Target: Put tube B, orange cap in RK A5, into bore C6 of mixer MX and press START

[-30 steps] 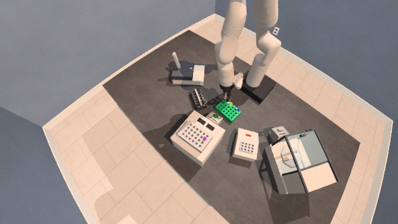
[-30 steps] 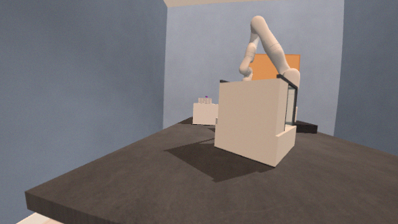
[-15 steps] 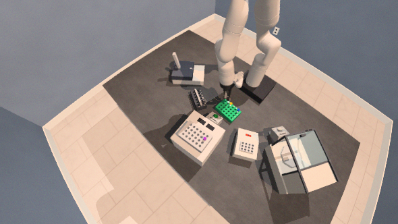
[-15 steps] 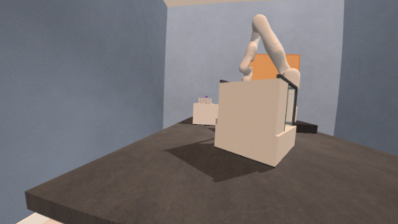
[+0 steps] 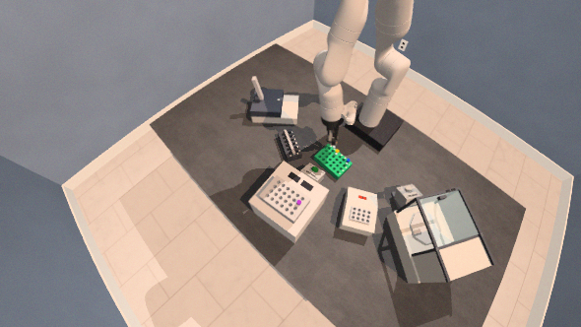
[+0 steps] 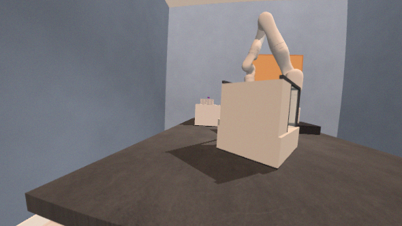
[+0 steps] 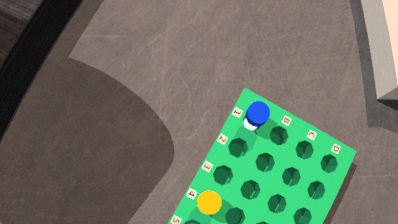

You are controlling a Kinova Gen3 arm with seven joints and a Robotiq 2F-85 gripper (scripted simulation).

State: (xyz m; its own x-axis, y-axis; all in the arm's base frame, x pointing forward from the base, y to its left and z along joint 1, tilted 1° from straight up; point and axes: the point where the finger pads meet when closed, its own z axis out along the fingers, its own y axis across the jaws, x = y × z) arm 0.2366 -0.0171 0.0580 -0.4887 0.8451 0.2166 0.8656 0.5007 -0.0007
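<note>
Right now my hand is 300 mm short of the grey mixer block, 60 mm to the right of it and 50 mm below it. The rest, counted from my hand: green tube rack (20 mm ahead, 40 mm to the left, 90 mm below); then blue-capped tube (80 mm to the left, 80 mm below); then orange-capped tube (10 mm to the left, 40 mm below).
</note>
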